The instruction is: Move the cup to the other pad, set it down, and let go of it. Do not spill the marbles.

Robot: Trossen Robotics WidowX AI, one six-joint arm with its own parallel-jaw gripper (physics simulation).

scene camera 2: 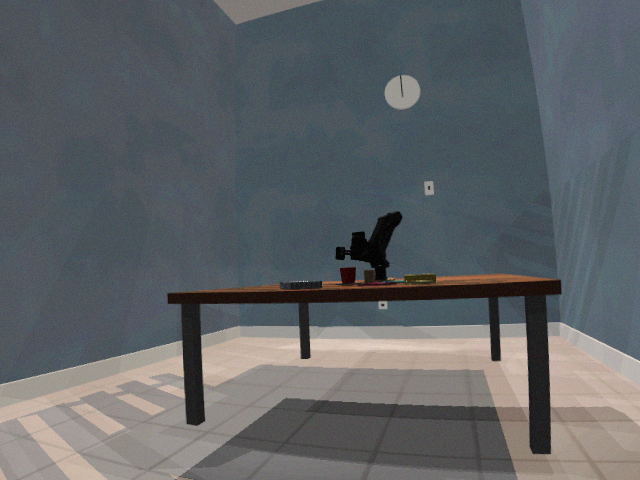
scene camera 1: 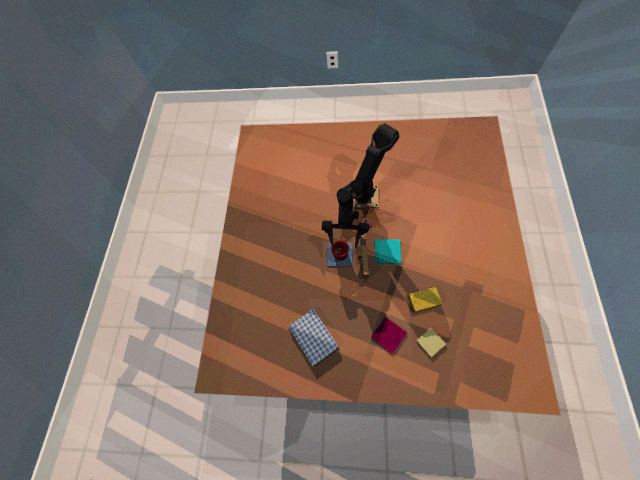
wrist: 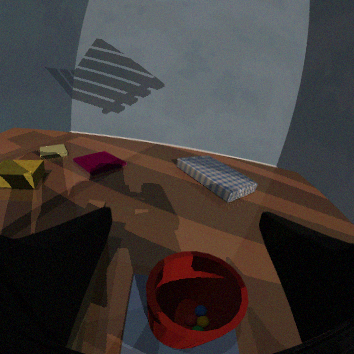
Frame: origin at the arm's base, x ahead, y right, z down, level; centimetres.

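Where they show: gripper, fingertip midpoint: (scene camera 2: 350, 256) (scene camera 1: 344, 247) (wrist: 187, 218); arm's base, origin of the base link: (scene camera 2: 380, 279) (scene camera 1: 364, 196).
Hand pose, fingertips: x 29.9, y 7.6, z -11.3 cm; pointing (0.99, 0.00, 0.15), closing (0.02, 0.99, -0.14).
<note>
Things, the pixels of their centre, and the offset from my fingertips. "spot": a spot on its surface instead.
- red cup, body centre: (wrist: 187, 308) (scene camera 1: 340, 251) (scene camera 2: 348, 275) dx -1.6, dy +1.9, dz +8.5 cm
- blue pad, body centre: (wrist: 179, 325) (scene camera 1: 340, 255) dx -1.6, dy +2.2, dz +13.2 cm
- blue-checked block, body centre: (wrist: 215, 174) (scene camera 2: 300, 284) (scene camera 1: 313, 336) dx +33.6, dy +10.9, dz +11.1 cm
- magenta square, surface spot: (wrist: 99, 163) (scene camera 1: 386, 329) spot: dx +29.1, dy -17.2, dz +11.5 cm
- yellow block, body centre: (wrist: 17, 172) (scene camera 2: 419, 278) (scene camera 1: 424, 299) dx +16.8, dy -32.3, dz +10.8 cm
- pale yellow square, surface spot: (scene camera 1: 431, 342) spot: dx +32.8, dy -33.9, dz +11.3 cm
The red cup (scene camera 1: 339, 250) (scene camera 2: 347, 275) (wrist: 197, 300) stands upright on the blue pad (scene camera 1: 332, 262) (wrist: 133, 312). Several small marbles (wrist: 201, 321) lie inside it, among them blue, yellow and green ones. The other pad, cyan (scene camera 1: 387, 251), lies to the right in scene camera 1 and bears nothing; it does not show in the wrist view. My gripper (scene camera 1: 344, 244) (wrist: 187, 218) is open and empty, with its fingers wide apart, one towards each side of the cup. In scene camera 2 the gripper's body is higher than the cup's rim; the fingertips are hard to make out there.
A long, narrow wooden block (scene camera 1: 364, 259) (scene camera 2: 369, 276) stands between the two pads. A blue-checked block (scene camera 1: 313, 337) (wrist: 217, 176), a magenta square (scene camera 1: 389, 335) (wrist: 99, 163), a yellow block (scene camera 1: 425, 299) (scene camera 2: 419, 278) and a pale yellow square (scene camera 1: 431, 342) lie farther from the arm's base.
</note>
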